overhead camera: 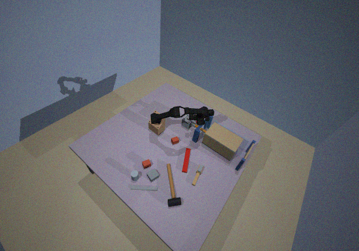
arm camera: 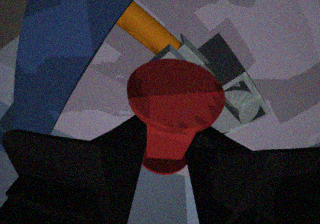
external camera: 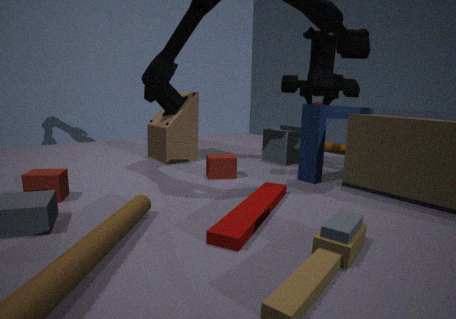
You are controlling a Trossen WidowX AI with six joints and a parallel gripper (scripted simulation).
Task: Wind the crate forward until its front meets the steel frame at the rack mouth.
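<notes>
My gripper tip is now 30 mm past the winch handle, 10 mm to the left of it and 30 mm above it. Round my gripper tip: red knob (10 mm ahead, 10 mm to the right); then blue front frame (70 mm ahead, 20 mm to the right, 30 mm below); then grey winch (110 mm behind, 10 mm to the right, 100 mm below).
</notes>
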